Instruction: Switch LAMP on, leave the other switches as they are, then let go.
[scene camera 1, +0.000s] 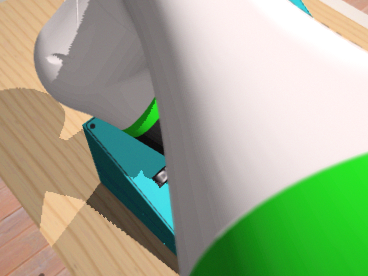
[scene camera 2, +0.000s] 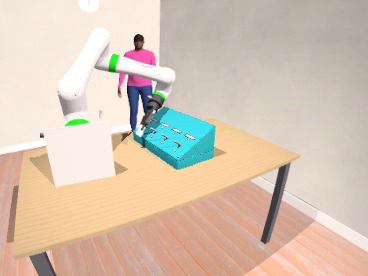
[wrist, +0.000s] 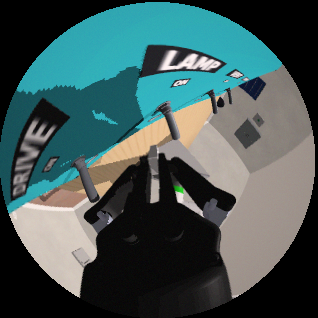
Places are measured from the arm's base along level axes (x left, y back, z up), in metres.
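Pixels of known places: gripper, fingertip midpoint: (scene camera 2: 137, 135) (wrist: 154, 150); arm's base, link origin: (scene camera 2: 79, 142) (wrist: 174, 177).
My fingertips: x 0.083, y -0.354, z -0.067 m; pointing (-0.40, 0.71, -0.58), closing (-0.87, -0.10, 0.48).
Observation:
For each thing: its top centre in the pictures, then the offset to it from my fingertips. "pt": a spot on its surface instead. Level surfaces: height alone.
- LAMP label, top centre: (wrist: 204, 64) dx -0.016, dy -0.178, dz +0.040 m
- tag, surface spot: (wrist: 180, 83) pt dx -0.017, dy -0.153, dz +0.023 m
- LAMP lever, top centre: (wrist: 180, 132) (scene camera 2: 153, 127) dx -0.016, dy -0.096, dz +0.038 m
- DRIVE lever, top centre: (wrist: 94, 201) dx +0.104, dy -0.108, dz +0.051 m
- VENT lever, top centre: (wrist: 220, 108) (scene camera 2: 164, 132) dx -0.136, dy -0.096, dz +0.038 m
- PUMP lever, top centre: (wrist: 234, 100) (scene camera 2: 177, 139) dx -0.256, dy -0.097, dz +0.038 m
- wooden table, surface height: dz -0.094 m
The teal switch box (scene camera 1: 120, 150) (scene camera 2: 197, 125) (wrist: 115, 55) has a sloped panel. The LAMP label (wrist: 187, 62) and its ON tag (wrist: 180, 83) are beside the LAMP lever (scene camera 2: 153, 131) (wrist: 172, 122). In scene camera 2 this lever sticks out away from its label, much like the VENT and PUMP levers. My gripper (scene camera 2: 140, 132) (wrist: 154, 150) is shut and empty. Its tips are close in front of the panel's lower left part, near the LAMP and DRIVE levers; contact cannot be told. In scene camera 1 my arm hides the fingertips and the LAMP lever.
The DRIVE lever (wrist: 87, 180) stands on one side of the LAMP lever. The VENT lever (scene camera 2: 165, 137) (wrist: 213, 102) and PUMP lever (scene camera 2: 177, 144) (wrist: 229, 96) are on the other. A white panel (scene camera 2: 80, 155) stands on the wooden table (scene camera 2: 150, 195) by the arm's base. A person (scene camera 2: 139, 67) stands behind.

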